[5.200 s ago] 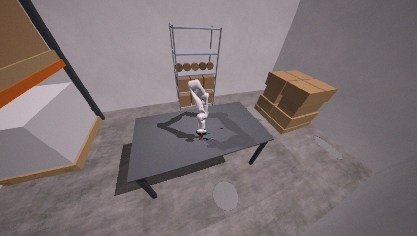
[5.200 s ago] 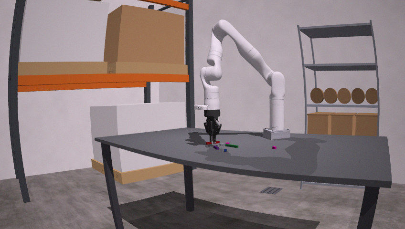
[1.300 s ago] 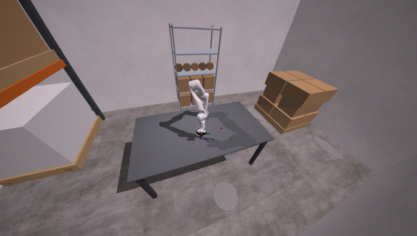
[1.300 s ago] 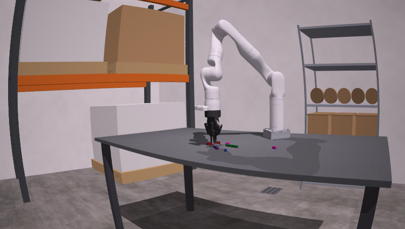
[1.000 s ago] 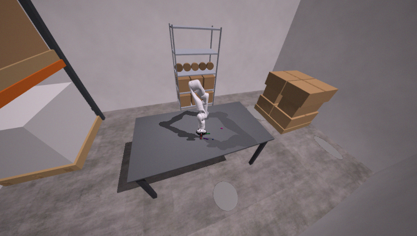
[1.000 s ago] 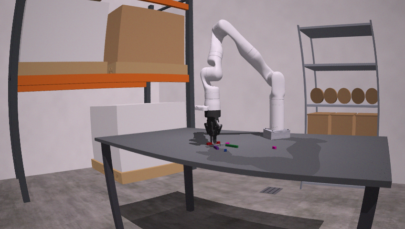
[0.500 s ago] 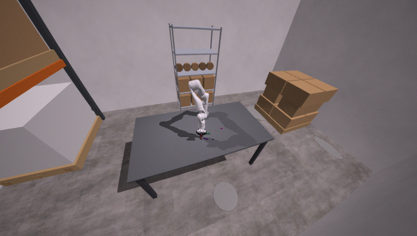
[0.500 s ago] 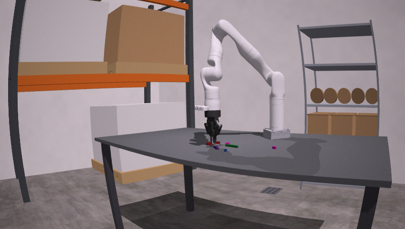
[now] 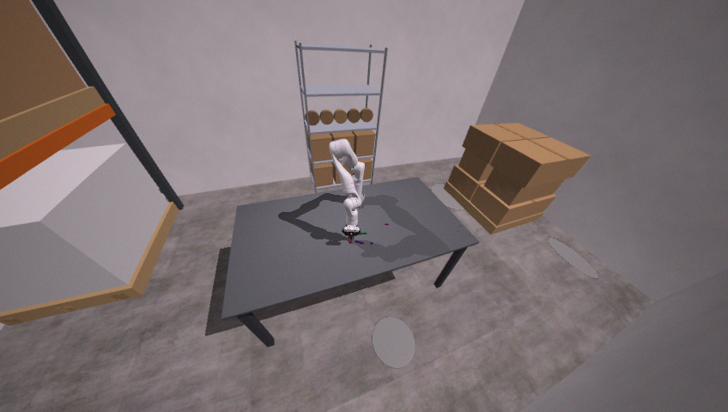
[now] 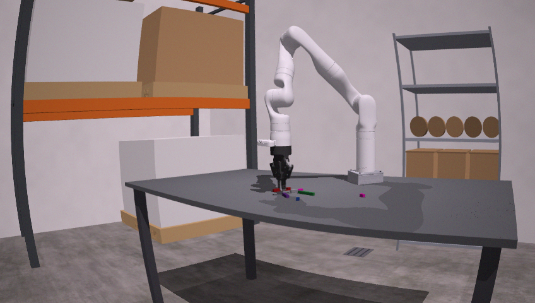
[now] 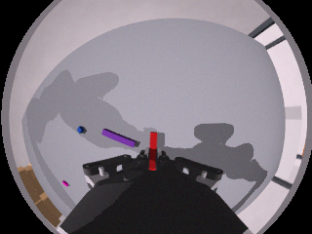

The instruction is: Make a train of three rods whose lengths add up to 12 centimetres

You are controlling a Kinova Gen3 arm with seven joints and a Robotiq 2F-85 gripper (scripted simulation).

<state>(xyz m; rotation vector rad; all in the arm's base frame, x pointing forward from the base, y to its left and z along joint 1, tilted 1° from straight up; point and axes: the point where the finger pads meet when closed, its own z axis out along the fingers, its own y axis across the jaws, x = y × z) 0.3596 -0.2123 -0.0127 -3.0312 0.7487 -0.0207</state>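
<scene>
My hand is 50 mm past the grey rod, 20 mm to the right of it and 30 mm above it. From my hand the other things lie so: red rod 20 mm below; then purple rod 40 mm ahead, 40 mm to the left, 30 mm below; then green rod 20 mm behind, 90 mm to the left, 30 mm below.
</scene>
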